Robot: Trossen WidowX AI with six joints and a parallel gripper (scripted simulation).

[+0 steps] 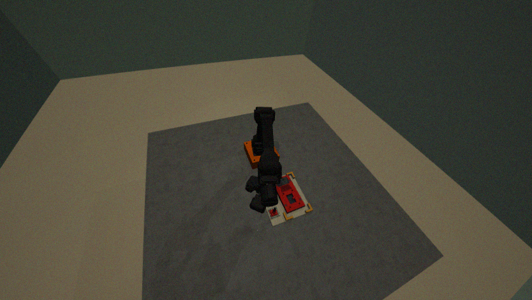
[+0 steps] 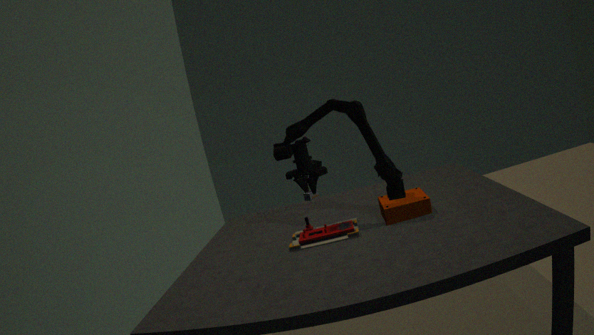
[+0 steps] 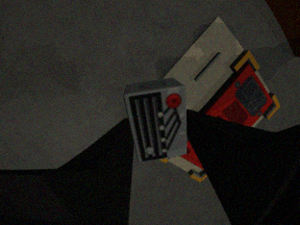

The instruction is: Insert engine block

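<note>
The black post is 30 mm ahead of my gripper tip, 50 mm to the left of it and 100 mm below it. Round my gripper tip: grey engine block 10 mm below.
</note>
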